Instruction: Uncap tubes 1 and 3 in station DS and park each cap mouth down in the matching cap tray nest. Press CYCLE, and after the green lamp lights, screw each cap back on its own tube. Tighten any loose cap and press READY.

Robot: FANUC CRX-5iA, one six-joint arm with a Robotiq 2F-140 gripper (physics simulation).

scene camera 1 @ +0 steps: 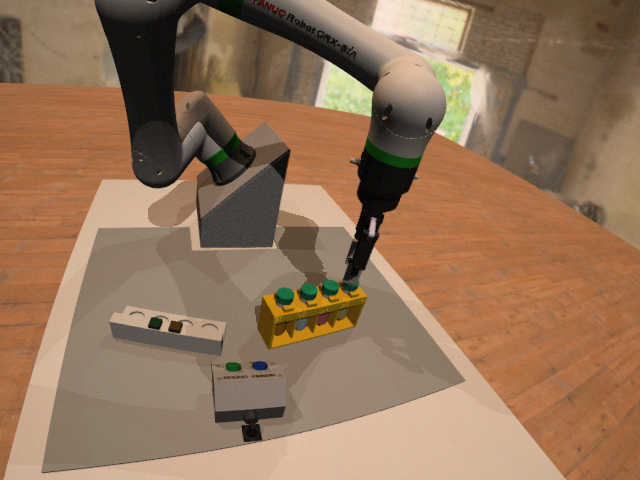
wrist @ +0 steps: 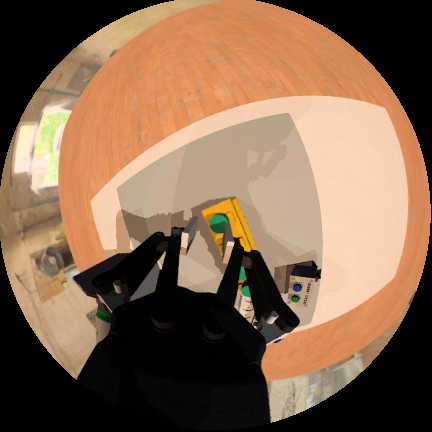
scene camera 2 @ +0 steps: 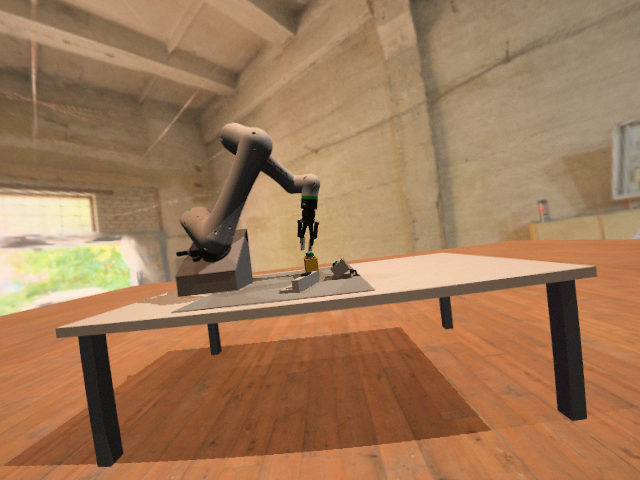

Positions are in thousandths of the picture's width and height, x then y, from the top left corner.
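My gripper (scene camera 1: 548, 570) is visible to me, and I see it in the wrist view (wrist: 487, 527) too. There is also a grey button box (scene camera 1: 388, 824), and the wrist view shows me the grey button box (wrist: 709, 633) as well.
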